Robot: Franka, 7 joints.
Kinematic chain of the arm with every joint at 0, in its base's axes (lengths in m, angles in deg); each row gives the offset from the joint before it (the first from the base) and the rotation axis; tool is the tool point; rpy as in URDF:
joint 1: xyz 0 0 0.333 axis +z
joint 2: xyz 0 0 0 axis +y
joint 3: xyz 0 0 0.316 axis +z
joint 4: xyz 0.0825 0 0 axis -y
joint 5: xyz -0.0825 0 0.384 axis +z
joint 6: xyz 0 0 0 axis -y
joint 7: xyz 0.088 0 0 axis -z
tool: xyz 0 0 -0.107 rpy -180 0 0
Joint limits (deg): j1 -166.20..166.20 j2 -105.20..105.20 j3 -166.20..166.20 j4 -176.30..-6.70 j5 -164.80..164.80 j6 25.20..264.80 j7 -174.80..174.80
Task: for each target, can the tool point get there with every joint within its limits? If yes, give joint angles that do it. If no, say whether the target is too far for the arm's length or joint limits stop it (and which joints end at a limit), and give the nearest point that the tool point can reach.
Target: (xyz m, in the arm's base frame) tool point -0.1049 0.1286 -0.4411
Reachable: no: joint limits stop it (at a limit: joint 2) | nearest point -0.1158 0.1420 -0.3512 | short by 0.091 m
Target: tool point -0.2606 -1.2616 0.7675
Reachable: no: too far | nearest point -0.1644 -0.7961 0.6072 | short by 0.502 m
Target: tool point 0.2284 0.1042 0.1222
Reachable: yes | joints 84.25 28.29 -30.19 -159.12 118.71 182.43 29.16
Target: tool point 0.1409 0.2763 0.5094
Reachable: yes | joints 93.57 -52.92 -10.53 -160.38 87.46 186.85 72.98
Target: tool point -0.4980 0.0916 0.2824
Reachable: yes | joints 47.09 -18.27 132.30 -135.64 -104.17 101.47 94.93
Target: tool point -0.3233 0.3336 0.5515
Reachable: yes | joints -131.43 -88.40 -66.24 -144.22 -6.69 190.65 -146.59
